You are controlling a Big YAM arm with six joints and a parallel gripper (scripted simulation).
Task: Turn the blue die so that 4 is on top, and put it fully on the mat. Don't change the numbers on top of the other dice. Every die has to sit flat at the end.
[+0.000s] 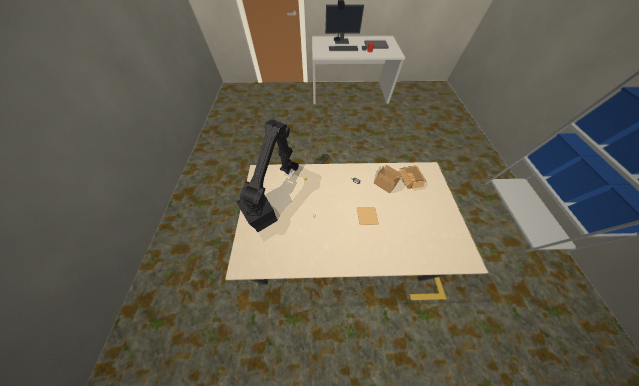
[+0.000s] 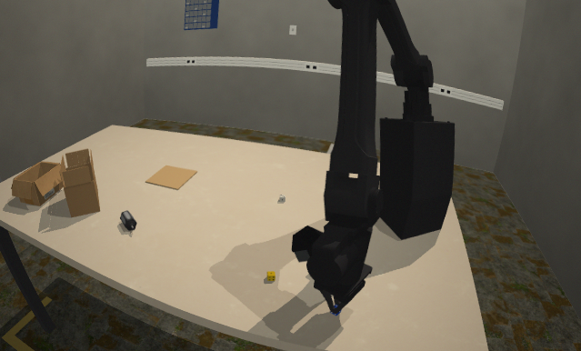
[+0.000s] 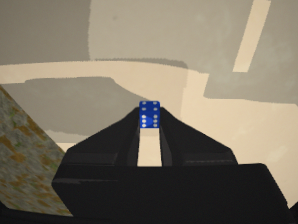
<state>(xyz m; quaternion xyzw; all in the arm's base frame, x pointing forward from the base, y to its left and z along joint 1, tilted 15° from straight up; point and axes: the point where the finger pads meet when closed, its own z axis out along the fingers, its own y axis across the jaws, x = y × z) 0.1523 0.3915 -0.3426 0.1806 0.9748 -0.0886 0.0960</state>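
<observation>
The mat is 63 cm ahead of my hand, 38 cm to the right of it and 1 cm below it. The rest, counted from my hand: blue die 1 cm below; then yellow die 15 cm ahead, 6 cm to the right, 1 cm below; then white die 24 cm ahead, 39 cm to the right, 1 cm below.
</observation>
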